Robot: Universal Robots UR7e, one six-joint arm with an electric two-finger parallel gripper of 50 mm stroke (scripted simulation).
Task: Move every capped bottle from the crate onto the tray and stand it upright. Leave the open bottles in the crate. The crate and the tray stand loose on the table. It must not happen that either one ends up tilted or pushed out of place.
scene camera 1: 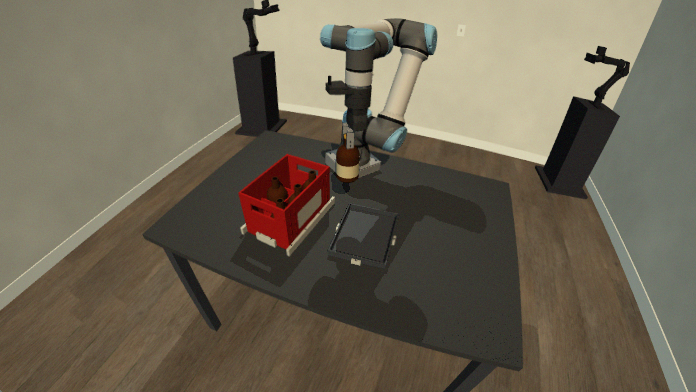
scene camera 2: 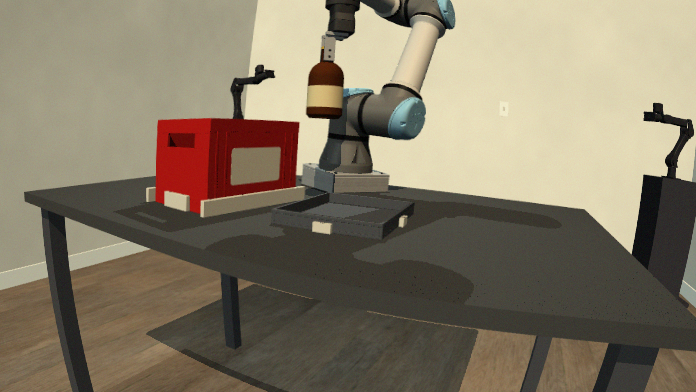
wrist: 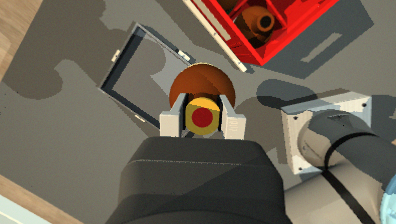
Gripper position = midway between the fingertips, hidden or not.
In view: my gripper (scene camera 1: 348, 145), a tray (scene camera 2: 361, 216), a brown capped bottle (scene camera 2: 325, 89) and a red crate (scene camera 2: 225, 157).
The tray is seen too in the wrist view (wrist: 140, 78). The brown capped bottle also shows in scene camera 1 (scene camera 1: 347, 160) and in the wrist view (wrist: 202, 81). The red crate is seen too in scene camera 1 (scene camera 1: 287, 224).
